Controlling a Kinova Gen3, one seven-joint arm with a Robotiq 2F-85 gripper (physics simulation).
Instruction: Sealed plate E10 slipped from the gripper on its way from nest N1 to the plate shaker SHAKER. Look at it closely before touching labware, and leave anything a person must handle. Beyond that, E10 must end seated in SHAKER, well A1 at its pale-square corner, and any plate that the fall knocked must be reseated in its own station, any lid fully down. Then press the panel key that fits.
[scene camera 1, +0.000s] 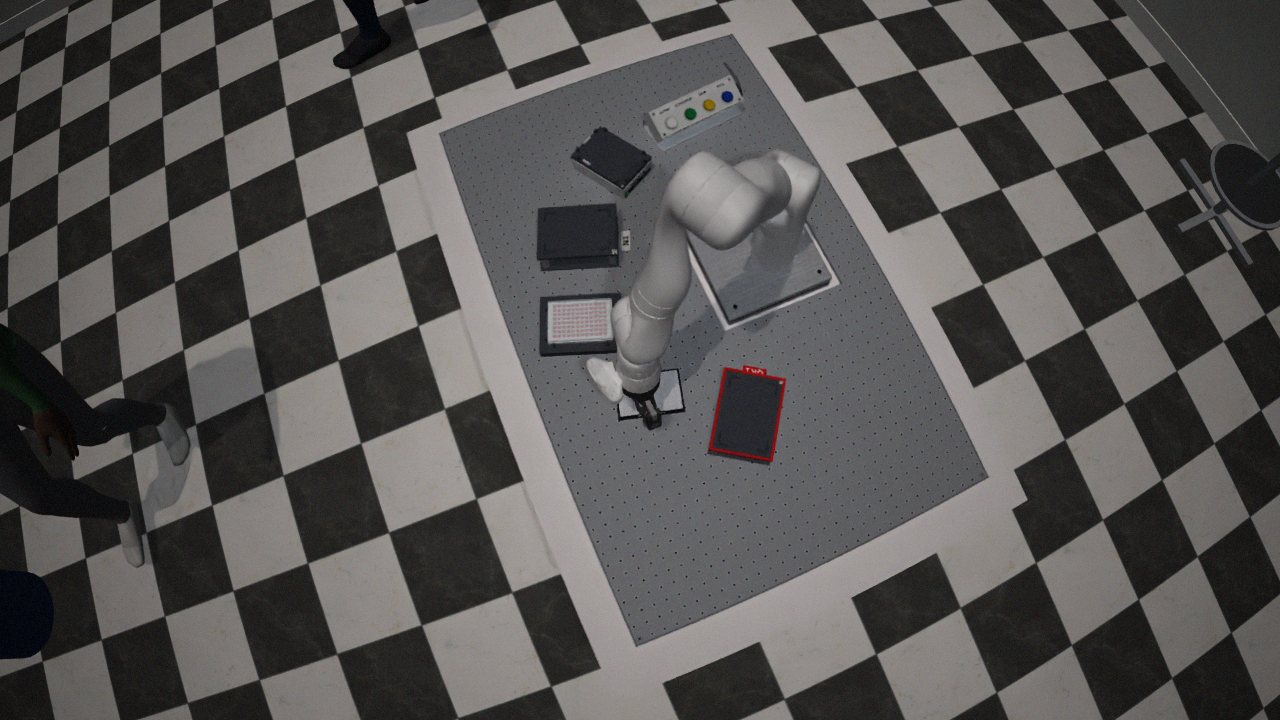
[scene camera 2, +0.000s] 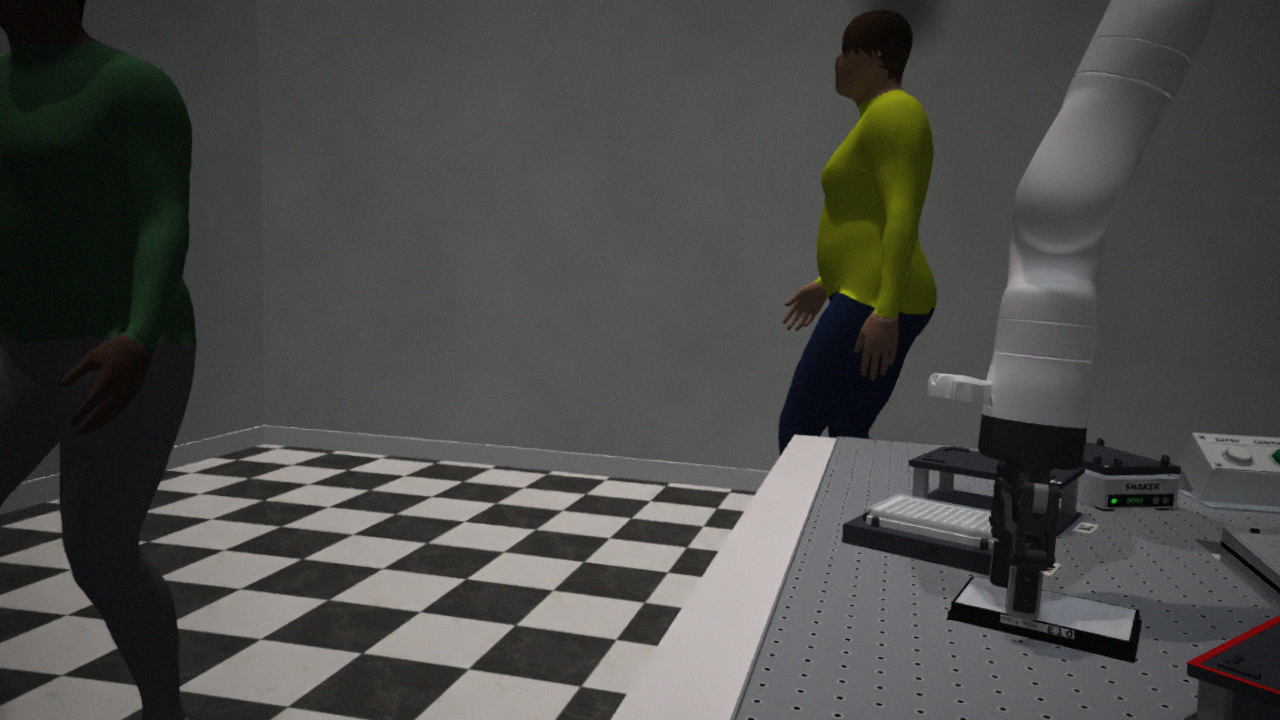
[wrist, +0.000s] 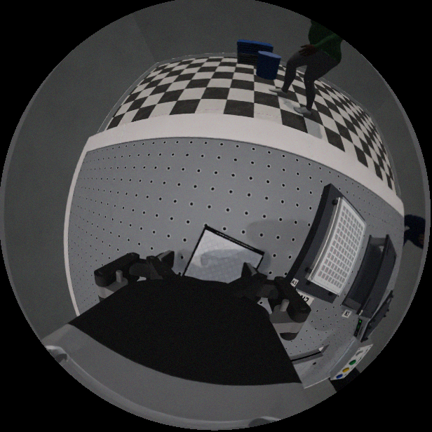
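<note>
My gripper (scene camera 2: 1011, 601), also in scene camera 1 (scene camera 1: 638, 402) and the wrist view (wrist: 207, 264). Clear plate (scene camera 2: 970, 521), also in scene camera 1 (scene camera 1: 586, 319) and the wrist view (wrist: 336, 261). Plate E10 (scene camera 1: 669, 398), also in the wrist view (wrist: 216, 256). Shaker (scene camera 2: 1106, 492). Nest N2 (scene camera 2: 856, 532). Nest N1 (scene camera 1: 578, 231). Key panel (scene camera 1: 654, 121). Red-edged dark station (scene camera 1: 747, 417).
</note>
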